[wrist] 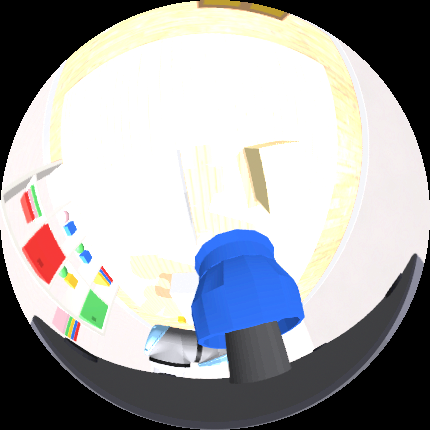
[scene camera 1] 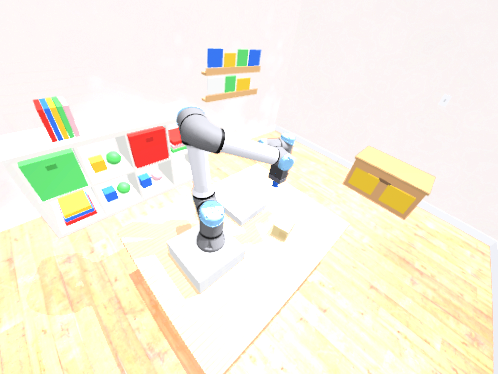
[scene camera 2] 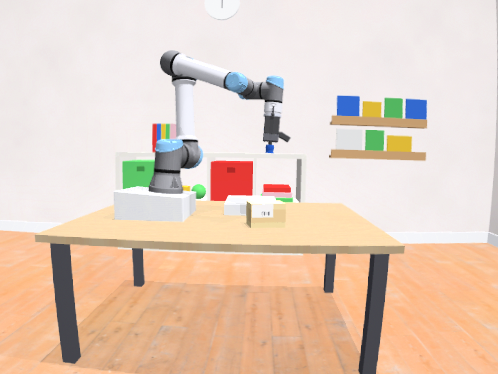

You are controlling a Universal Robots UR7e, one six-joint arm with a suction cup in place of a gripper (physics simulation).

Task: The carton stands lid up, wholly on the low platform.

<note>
My suction cup [wrist: 240, 284] holds nothing. The cup hangs 28 cm from the middle of a tan carton [wrist: 277, 172], above it.
</note>
